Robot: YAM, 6 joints.
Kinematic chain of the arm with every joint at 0, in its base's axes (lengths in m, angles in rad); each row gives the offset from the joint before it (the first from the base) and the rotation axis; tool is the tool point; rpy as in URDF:
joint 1: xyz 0 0 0.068 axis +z
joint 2: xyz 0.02 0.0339 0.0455 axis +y
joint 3: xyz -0.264 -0.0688 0 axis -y
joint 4: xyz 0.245 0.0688 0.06 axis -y
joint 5: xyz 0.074 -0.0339 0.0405 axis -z
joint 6: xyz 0.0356 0 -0.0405 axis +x
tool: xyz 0 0 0 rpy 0 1.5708 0
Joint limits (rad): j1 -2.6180..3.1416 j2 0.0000..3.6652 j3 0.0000..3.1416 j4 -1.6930..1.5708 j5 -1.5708..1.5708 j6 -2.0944..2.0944
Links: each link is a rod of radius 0.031 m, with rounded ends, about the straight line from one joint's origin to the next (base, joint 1, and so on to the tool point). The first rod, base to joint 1, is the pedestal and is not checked.
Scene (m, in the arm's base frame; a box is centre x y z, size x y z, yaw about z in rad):
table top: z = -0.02
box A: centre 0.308 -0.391 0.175 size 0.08 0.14 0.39 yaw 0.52
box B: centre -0.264 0.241 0.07 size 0.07 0.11 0.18 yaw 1
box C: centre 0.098 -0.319 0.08 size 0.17 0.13 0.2 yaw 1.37
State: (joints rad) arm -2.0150 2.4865 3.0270 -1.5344 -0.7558 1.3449
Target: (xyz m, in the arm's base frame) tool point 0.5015 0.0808 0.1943
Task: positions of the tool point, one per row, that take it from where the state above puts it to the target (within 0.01 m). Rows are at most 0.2 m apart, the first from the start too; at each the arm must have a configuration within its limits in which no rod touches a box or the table.
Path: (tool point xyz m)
1: -0.0566 -0.4328 0.4065
2: 0.0537 -0.4022 0.4424
3: 0.1436 -0.3429 0.4755
4: 0.2060 -0.2641 0.5053
5: 0.2371 -0.1765 0.5315
6: 0.3689 -0.1501 0.4408
7: 0.4678 -0.0548 0.3250
8: 0.5015 0.0808 0.1943

